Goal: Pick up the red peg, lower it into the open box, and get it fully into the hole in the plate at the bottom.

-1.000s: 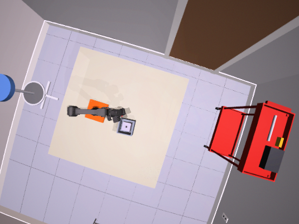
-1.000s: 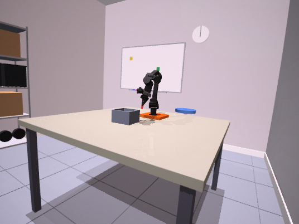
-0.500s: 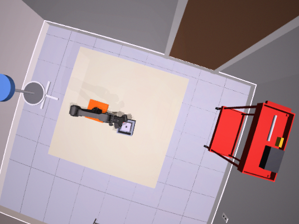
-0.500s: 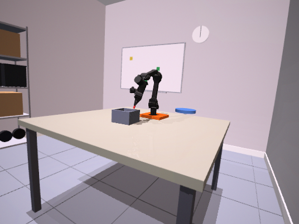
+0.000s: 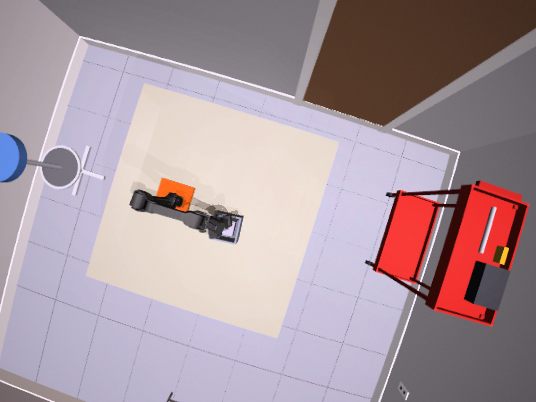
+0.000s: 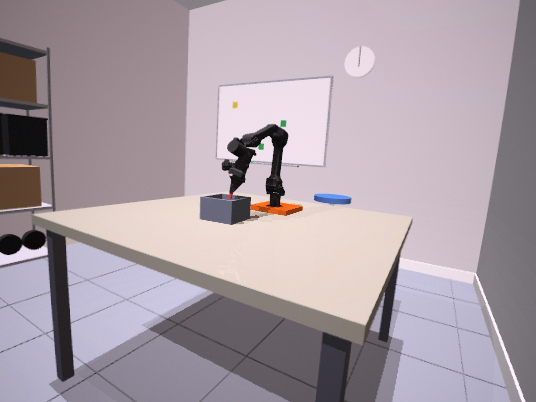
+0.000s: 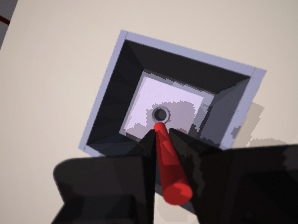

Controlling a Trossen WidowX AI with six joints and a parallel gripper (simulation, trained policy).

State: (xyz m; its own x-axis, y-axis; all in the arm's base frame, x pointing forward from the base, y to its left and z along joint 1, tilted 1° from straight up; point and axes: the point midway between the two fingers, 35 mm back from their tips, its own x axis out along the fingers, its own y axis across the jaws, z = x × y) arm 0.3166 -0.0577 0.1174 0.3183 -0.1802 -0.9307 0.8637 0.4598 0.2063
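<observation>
Now: gripper tip 2 cm below the red peg, 1 cm to the right of it and 1 cm past it. From my gripper tip the other things lie so: grey box: 9 cm below, 1 cm to the right, 1 cm ahead; pale plate: 7 cm below, 1 cm to the right, 1 cm ahead.
</observation>
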